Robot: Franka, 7 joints.
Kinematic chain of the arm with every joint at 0, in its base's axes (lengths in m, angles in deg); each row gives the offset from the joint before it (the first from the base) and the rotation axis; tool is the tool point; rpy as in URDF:
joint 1: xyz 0 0 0.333 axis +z
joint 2: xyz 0 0 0 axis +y
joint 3: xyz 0 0 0.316 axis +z
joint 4: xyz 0.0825 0 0 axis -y
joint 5: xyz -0.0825 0 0.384 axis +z
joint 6: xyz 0 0 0 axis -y
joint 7: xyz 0.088 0 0 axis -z
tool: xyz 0 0 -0.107 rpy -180 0 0
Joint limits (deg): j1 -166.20..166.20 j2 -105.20..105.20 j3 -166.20..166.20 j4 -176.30..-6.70 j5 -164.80..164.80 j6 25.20..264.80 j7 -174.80..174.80
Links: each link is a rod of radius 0.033 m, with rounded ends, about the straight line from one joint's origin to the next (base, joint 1, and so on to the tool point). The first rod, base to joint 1, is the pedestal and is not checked.
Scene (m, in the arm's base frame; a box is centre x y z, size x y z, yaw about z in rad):
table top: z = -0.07
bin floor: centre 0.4 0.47 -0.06 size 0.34 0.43 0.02 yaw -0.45
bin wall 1: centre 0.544 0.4 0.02 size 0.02 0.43 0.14 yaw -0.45
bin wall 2: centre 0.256 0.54 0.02 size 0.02 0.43 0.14 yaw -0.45
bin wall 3: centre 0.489 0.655 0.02 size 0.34 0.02 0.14 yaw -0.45
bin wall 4: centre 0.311 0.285 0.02 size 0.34 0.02 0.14 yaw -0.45
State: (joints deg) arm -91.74 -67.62 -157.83 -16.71 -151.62 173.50 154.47
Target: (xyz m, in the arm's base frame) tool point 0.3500 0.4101 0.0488
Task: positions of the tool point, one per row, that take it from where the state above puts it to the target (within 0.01 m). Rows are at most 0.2 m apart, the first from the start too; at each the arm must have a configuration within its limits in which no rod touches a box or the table.
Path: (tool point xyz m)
1: 0.0515 0.8056 0.3830
2: 0.1868 0.7554 0.3019
3: 0.3031 0.6664 0.2314
4: 0.3899 0.5489 0.1752
5: 0.3746 0.4841 0.1044
6: 0.3500 0.4101 0.0488

